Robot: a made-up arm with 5 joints.
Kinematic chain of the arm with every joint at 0, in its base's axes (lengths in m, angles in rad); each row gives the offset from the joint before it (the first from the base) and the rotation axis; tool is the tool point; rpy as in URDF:
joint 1: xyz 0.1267 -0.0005 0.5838 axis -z
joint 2: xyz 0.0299 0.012 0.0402 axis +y
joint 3: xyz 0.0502 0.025 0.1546 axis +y
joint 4: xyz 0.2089 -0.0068 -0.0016 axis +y
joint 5: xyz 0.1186 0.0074 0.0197 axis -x
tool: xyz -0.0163 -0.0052 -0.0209 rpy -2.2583 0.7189 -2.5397
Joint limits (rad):
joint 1: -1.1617..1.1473
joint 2: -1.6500..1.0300
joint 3: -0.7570..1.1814
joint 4: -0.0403..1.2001
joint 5: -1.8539..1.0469
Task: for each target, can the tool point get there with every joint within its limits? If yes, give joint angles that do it. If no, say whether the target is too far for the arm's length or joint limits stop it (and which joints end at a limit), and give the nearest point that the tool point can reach.
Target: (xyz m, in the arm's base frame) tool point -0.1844 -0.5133 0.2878
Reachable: no: too far | nearest point 0.2677 -0.2723 0.3714 | short by 0.519 m
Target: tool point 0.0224 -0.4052 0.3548
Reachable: no: joint limits stop it (at a limit: joint 1, joint 2, joint 5) | nearest point 0.2722 -0.2821 0.3760 | short by 0.279 m
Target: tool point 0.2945 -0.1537 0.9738
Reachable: yes | joints 0.9439 -0.6203 -0.1169 0.1620 -0.6449
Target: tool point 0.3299 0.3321 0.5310
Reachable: yes | joints -0.9173 0.7754 -0.4558 1.0803 -0.3955
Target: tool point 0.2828 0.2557 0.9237
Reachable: yes | joints -0.8702 -0.3538 -0.2517 0.4094 -0.6359
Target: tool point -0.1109 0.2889 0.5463
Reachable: no: joint limits stop it (at a limit: joint 1) | nearest point 0.1405 0.1799 0.5463 | short by 0.274 m
